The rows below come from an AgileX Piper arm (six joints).
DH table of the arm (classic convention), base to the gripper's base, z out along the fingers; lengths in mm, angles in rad. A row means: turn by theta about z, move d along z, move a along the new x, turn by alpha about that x. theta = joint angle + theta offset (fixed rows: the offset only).
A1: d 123; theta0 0; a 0; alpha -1.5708
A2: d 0; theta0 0.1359; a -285.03; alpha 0
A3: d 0; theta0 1.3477; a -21.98; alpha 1.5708
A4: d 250.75; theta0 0; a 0; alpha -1.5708
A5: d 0; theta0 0; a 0; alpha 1.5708
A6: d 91; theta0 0; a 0; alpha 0
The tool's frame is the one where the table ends.
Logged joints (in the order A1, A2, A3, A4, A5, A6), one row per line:
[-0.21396 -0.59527 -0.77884 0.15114 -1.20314 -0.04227]
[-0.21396 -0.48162 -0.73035 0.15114 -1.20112 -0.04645]
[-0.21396 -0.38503 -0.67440 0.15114 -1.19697 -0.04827]
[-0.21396 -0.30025 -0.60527 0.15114 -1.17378 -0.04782]
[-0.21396 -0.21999 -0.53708 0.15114 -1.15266 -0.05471]
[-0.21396 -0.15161 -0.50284 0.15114 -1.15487 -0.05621]
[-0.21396 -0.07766 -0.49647 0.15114 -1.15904 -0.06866]
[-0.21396 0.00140 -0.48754 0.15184 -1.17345 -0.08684]
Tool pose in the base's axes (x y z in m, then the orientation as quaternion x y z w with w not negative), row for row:
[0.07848 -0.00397 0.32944 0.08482 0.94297 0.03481 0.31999]
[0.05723 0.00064 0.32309 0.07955 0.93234 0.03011 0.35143]
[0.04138 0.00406 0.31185 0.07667 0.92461 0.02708 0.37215]
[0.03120 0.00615 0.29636 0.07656 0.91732 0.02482 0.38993]
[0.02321 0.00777 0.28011 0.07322 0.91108 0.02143 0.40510]
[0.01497 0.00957 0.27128 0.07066 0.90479 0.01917 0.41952]
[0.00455 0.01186 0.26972 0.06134 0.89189 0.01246 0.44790]
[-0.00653 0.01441 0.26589 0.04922 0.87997 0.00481 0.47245]
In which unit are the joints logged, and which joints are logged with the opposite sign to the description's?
The joints are logged in radians. Opposite sign: A2, A5.
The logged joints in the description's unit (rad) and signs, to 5 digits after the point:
[-0.21396 0.59527 -0.77884 0.15114 1.20314 -0.04227]
[-0.21396 0.48162 -0.73035 0.15114 1.20112 -0.04645]
[-0.21396 0.38503 -0.67440 0.15114 1.19697 -0.04827]
[-0.21396 0.30025 -0.60527 0.15114 1.17378 -0.04782]
[-0.21396 0.21999 -0.53708 0.15114 1.15266 -0.05471]
[-0.21396 0.15161 -0.50284 0.15114 1.15487 -0.05621]
[-0.21396 0.07766 -0.49647 0.15114 1.15904 -0.06866]
[-0.21396 -0.00140 -0.48754 0.15184 1.17345 -0.08684]

